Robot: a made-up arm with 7 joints. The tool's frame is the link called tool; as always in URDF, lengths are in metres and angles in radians.
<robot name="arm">
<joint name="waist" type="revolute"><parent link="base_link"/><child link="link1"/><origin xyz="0 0 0.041" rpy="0 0 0"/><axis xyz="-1 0 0"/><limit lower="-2.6" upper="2.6"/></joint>
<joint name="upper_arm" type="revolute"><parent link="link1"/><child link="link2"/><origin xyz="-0.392 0.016 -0.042" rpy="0 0 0"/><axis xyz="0 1 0"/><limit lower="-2.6" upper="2.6"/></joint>
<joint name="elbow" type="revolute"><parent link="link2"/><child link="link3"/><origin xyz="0.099 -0.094 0.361" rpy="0 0 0"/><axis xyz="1 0 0"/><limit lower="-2.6" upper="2.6"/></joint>
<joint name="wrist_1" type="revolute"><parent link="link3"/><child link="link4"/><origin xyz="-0.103 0.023 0.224" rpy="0 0 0"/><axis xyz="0 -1 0"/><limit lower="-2.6" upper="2.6"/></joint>
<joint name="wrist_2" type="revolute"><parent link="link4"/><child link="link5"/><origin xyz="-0.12 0.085 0.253" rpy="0 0 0"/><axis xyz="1 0 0"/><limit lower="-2.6" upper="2.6"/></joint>
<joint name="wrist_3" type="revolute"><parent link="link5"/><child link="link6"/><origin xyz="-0.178 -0.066 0.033" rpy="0 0 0"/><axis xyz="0 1 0"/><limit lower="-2.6" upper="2.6"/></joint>
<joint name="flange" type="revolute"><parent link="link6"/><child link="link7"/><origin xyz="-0.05 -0.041 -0.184" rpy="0 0 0"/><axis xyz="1 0 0"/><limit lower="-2.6" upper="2.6"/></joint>
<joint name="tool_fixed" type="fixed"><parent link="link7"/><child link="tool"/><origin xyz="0.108 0.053 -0.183" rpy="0 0 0"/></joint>
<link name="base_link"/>
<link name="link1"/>
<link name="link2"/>
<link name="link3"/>
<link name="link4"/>
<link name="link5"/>
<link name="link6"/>
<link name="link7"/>
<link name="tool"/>
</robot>
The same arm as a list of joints. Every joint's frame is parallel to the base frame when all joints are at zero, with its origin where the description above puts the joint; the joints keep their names.
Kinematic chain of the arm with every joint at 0, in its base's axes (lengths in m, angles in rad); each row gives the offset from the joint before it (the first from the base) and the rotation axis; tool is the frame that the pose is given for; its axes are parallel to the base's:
waist: xyz 0 0 0.041 axis -x
upper_arm: xyz -0.392 0.016 -0.042 axis +y
elbow: xyz 0.099 -0.094 0.361 axis +x
wrist_1: xyz -0.103 0.023 0.224 axis -y
wrist_2: xyz -0.12 0.085 0.253 axis +x
wrist_3: xyz -0.178 -0.066 0.033 axis +y
flange: xyz -0.05 -0.041 -0.184 axis +x
tool: xyz 0.108 0.053 -0.183
Joint limits (rad, base to tool): -2.6..2.6 -2.6..2.6 -2.6..2.6 -2.6..2.6 -2.6..2.6 -2.6..2.6 -2.6..2.6

